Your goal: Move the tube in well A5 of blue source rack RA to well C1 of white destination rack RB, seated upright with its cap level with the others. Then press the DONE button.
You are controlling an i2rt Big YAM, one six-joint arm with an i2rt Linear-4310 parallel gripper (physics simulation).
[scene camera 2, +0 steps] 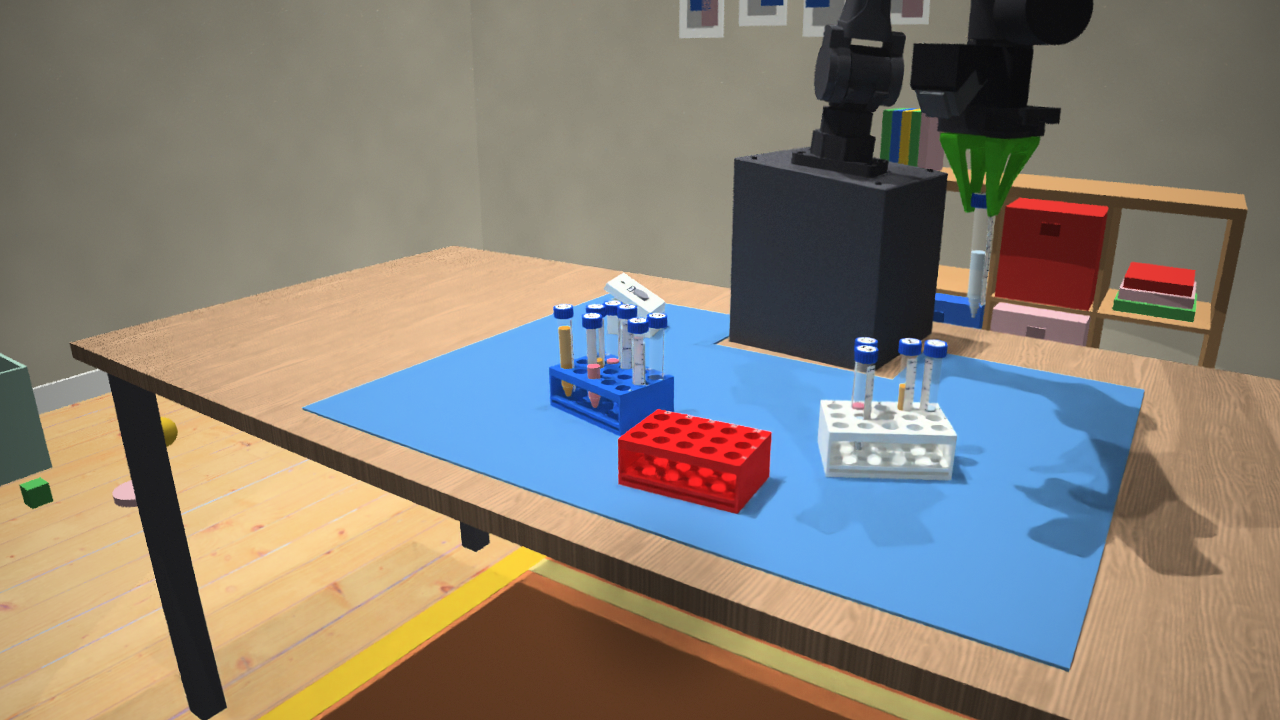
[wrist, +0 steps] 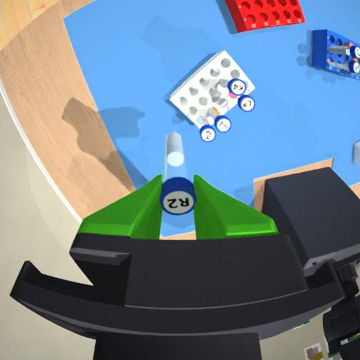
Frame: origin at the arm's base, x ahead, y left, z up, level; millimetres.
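Seen in the pictures: gripper, fingertip midpoint: [scene camera 2: 980,213]; arm's base, origin of the base link: [scene camera 2: 839,167].
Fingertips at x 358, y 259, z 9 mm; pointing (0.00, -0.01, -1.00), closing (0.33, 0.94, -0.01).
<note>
Offsets run from my fingertips to a thing's top centre. "spot": to the spot under its first point. Level surfaces: height alone.
My gripper [scene camera 2: 981,204] [wrist: 177,181] is shut on a blue-capped tube marked R2 @(2 mm back, 2 mm left, 19 mm up) [scene camera 2: 977,268] [wrist: 174,157]. The tube hangs upright, high above the table, behind and to the right of the white rack in the scene view. The white rack RB @(7 mm ahead, 70 mm right, 218 mm down) [scene camera 2: 887,437] [wrist: 192,113] holds several blue-capped tubes, with caps K4 [wrist: 237,86] and K7 [wrist: 246,103] among them. The blue rack RA @(38 mm ahead, 392 mm right, 218 mm down) [scene camera 2: 648,402] [wrist: 320,48] holds several capped tubes and is cut off in the wrist view. A white box @(spot: 251 mm back, 536 mm right, 206 mm down) [scene camera 2: 634,292] behind it may be the button's housing; its lettering is too small to read.
A red rack @(149 mm ahead, 220 mm right, 218 mm down) [scene camera 2: 694,456] [wrist: 265,20] without tubes stands between the blue and white racks, nearer the front edge. The dark pedestal [scene camera 2: 832,259] [wrist: 315,215] of the arm stands at the back of the blue mat @(268 mm down) [scene camera 2: 984,555] [wrist: 110,50]. A shelf unit [scene camera 2: 1109,190] stands behind the table.
</note>
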